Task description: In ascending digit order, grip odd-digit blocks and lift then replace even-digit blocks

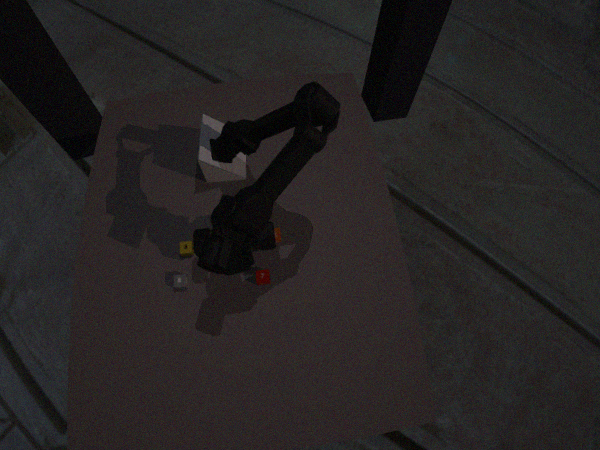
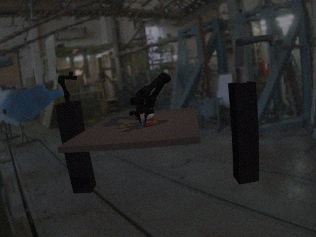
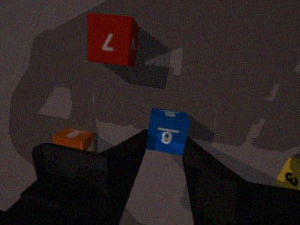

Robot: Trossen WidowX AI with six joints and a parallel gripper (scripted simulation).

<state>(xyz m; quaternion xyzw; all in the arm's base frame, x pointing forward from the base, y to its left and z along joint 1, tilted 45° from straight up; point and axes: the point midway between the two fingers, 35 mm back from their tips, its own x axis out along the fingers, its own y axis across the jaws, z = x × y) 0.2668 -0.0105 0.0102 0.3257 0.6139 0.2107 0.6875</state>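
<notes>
The red block is 80 mm ahead of my gripper tip and 40 mm to the left of it. Also, from my gripper tip: orange block 20 mm behind, 90 mm to the left; then blue block 10 mm ahead; then yellow block 40 mm behind, 130 mm to the right.
</notes>
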